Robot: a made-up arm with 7 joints.
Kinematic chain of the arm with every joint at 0, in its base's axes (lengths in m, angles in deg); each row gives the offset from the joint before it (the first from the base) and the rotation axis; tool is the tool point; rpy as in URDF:
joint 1: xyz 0 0 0 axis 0.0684 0.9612 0.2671
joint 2: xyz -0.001 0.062 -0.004 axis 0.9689 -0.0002 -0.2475
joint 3: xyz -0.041 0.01 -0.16 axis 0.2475 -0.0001 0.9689
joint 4: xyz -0.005 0 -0.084 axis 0.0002 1 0
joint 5: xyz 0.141 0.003 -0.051 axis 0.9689 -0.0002 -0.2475
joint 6: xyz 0.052 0 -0.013 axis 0.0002 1 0
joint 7: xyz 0.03 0 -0.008 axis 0.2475 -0.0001 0.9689
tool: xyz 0 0 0 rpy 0 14.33 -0.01
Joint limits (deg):
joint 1: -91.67..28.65
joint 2: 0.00..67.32
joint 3: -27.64..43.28
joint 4: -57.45..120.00
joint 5: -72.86..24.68
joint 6: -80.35..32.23
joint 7: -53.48..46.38
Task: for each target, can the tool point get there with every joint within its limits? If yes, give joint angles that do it. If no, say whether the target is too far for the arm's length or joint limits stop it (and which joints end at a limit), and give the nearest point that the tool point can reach.
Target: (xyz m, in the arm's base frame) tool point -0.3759 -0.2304 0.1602
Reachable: no: joint limits stop it (at a limit: joint 1, joint 2, joint 4, joint 6) | nearest point -0.3700 -0.0203 -0.2517 | short by 0.462 m
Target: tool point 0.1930 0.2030 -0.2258
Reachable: yes | joints -2.96 35.77 -5.32 -3.51 -46.80 -68.02 -11.04
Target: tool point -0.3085 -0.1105 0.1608
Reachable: no: joint limits stop it (at a limit: joint 1, joint 2, joint 3, joint 4) | nearest point 0.0004 0.1372 0.1457 | short by 0.396 m
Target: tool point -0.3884 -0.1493 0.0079
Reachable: no: joint limits stop it (at a limit: joint 1, joint 2, joint 4, joint 6) | nearest point -0.3716 -0.0176 -0.2503 | short by 0.290 m
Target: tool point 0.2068 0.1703 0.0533
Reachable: yes | joints -43.43 39.49 19.51 -35.46 -44.68 -62.43 -1.85
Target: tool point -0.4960 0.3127 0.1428
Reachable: no: too far | nearest point -0.3041 0.3926 -0.0700 | short by 0.297 m
